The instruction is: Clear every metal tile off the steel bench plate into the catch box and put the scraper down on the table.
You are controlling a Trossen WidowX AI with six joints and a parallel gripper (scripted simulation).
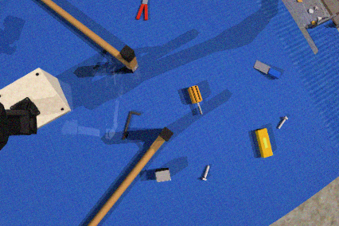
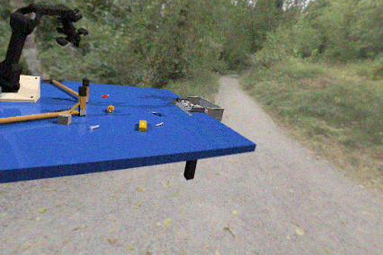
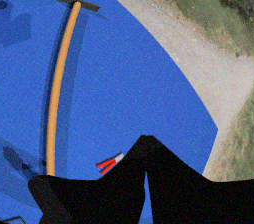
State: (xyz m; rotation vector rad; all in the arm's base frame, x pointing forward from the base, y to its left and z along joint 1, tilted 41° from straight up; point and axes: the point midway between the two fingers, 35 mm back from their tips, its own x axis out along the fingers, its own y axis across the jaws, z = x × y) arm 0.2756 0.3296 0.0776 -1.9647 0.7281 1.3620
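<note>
Now: gripper tip 6 cm past the long scraper, 2 cm to the right of it and 25 cm above it. Round my gripper tip: black hex key (2 cm behind, 38 cm to the right, 31 cm below); red-handled tool (19 cm ahead, 6 cm to the right, 31 cm below); orange-handled tool (18 cm ahead, 42 cm to the right, 30 cm below).
</note>
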